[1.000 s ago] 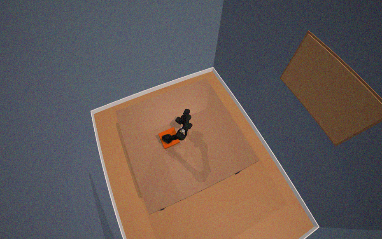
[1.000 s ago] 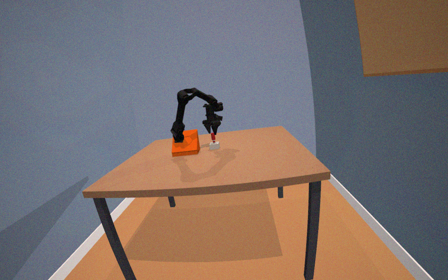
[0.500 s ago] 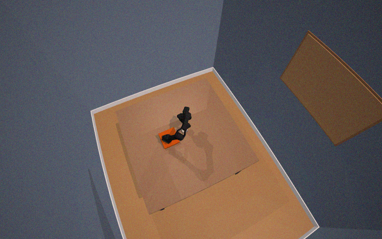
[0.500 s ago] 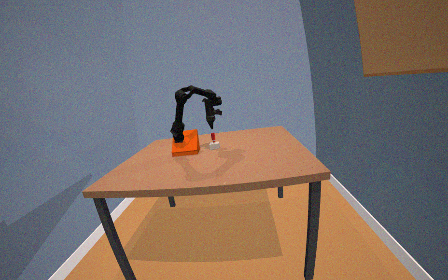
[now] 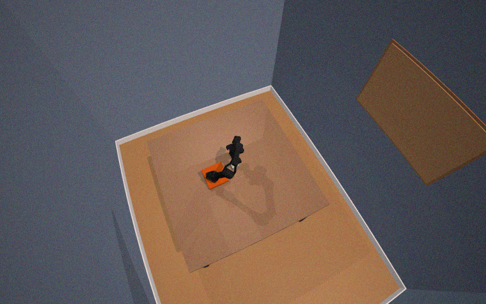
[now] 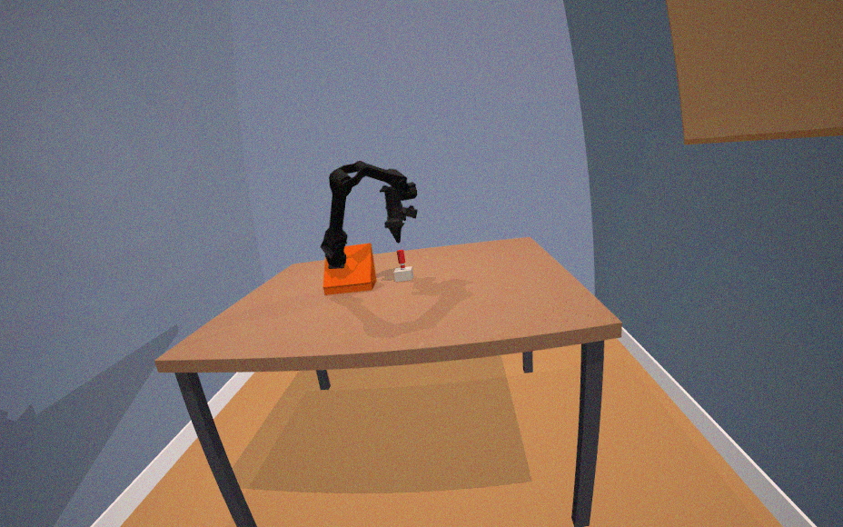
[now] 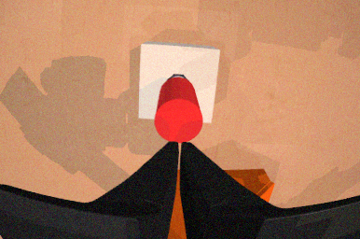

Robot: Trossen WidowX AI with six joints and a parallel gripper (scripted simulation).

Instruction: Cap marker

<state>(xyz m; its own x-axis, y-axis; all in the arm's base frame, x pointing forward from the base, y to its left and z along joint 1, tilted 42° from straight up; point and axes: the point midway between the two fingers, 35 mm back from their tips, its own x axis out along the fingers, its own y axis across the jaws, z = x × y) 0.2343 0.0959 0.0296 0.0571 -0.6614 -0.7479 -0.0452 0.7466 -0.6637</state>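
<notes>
My gripper tip is 5 cm above the red cap. Round my gripper tip: white holder block (12 cm below).
</notes>
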